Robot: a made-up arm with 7 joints.
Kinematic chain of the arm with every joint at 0, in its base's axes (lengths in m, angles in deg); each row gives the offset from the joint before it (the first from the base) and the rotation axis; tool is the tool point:
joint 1: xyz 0 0 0 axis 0 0.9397 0.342
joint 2: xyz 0 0 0 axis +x
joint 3: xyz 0 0 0 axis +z
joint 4: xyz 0.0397 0 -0.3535 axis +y
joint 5: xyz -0.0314 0 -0.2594 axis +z
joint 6: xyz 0 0 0 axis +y
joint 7: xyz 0 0 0 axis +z
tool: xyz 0 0 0
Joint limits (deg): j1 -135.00..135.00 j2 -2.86..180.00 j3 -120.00..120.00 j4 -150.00..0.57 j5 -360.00..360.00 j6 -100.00..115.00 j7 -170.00..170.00
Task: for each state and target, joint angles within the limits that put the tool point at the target. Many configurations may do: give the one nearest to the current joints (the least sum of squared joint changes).
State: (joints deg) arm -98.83 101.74 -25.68 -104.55 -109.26 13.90 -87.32
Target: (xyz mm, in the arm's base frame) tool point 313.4 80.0 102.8
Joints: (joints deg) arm -71.12 84.98 -50.39 -128.67 -109.26 13.90 -87.32
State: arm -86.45 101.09 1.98 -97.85 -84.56 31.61 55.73
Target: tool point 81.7 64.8 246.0
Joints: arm -86.72 92.38 -6.01 -144.91 -84.56 31.61 55.73
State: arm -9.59 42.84 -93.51 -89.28 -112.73 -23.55 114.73
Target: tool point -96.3 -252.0 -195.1
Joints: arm 9.76 -0.25 -107.69 -130.16 -112.73 -23.55 114.73
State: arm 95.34 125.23 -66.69 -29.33 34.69 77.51 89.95
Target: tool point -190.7 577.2 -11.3
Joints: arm 61.64 95.65 -53.46 -33.17 34.69 77.51 89.95
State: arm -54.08 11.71 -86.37 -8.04 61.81 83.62 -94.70
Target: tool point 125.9 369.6 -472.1
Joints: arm -12.42 38.22 -86.78 0.50 61.81 83.62 -94.70
